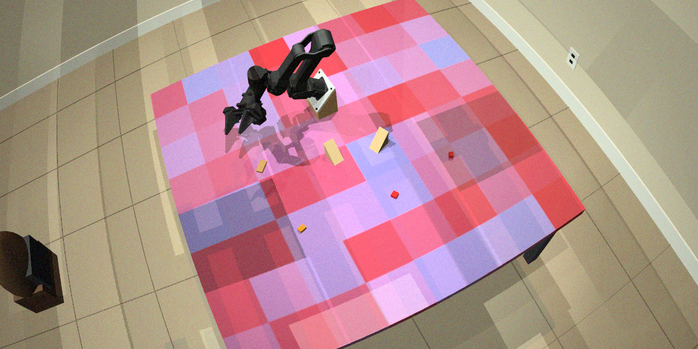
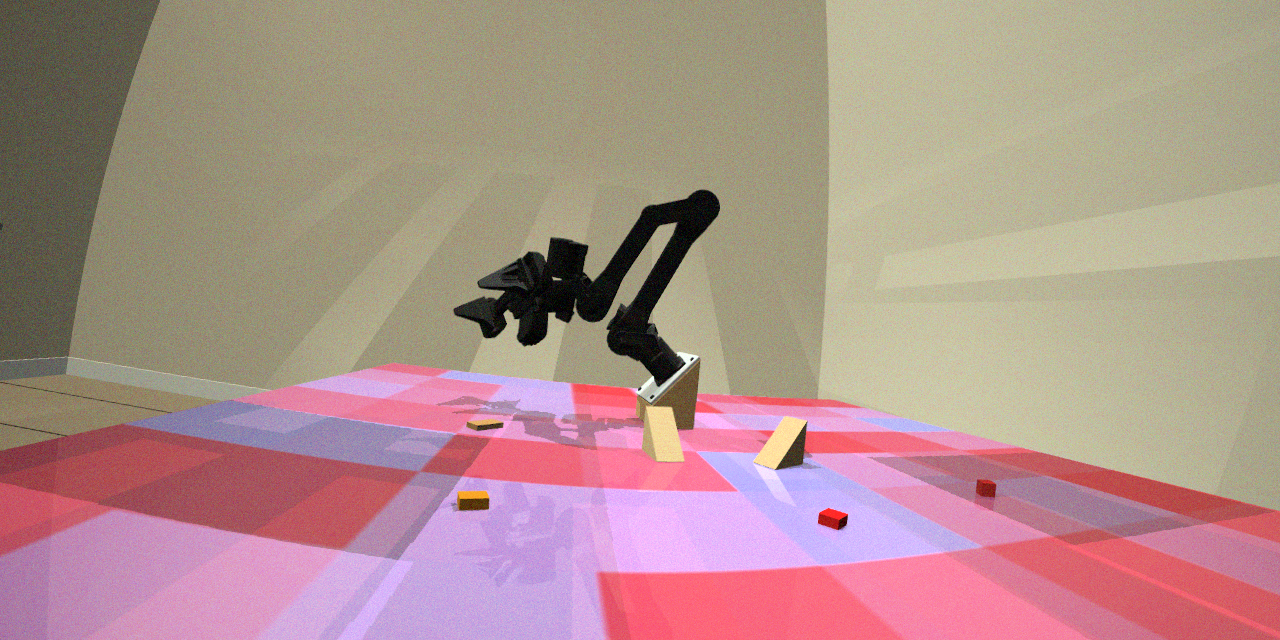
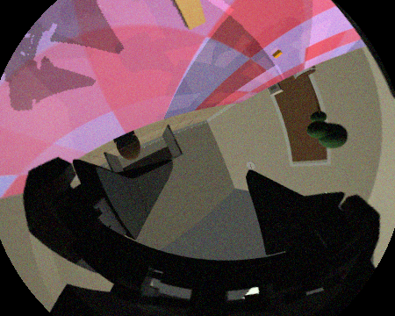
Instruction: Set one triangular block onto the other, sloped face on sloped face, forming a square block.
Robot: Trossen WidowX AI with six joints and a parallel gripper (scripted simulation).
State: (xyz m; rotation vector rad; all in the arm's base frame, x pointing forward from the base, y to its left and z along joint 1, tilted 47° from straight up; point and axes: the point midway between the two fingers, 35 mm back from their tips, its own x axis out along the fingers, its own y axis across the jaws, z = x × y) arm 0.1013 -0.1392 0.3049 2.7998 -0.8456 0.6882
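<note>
Now: gripper tip 31 cm short of the orange block, 12 cm to the right of it and 18 cm above it. Also, from my gripper tip: flat brown piece 3 cm ahead, 6 cm to the left, 18 cm below.
</note>
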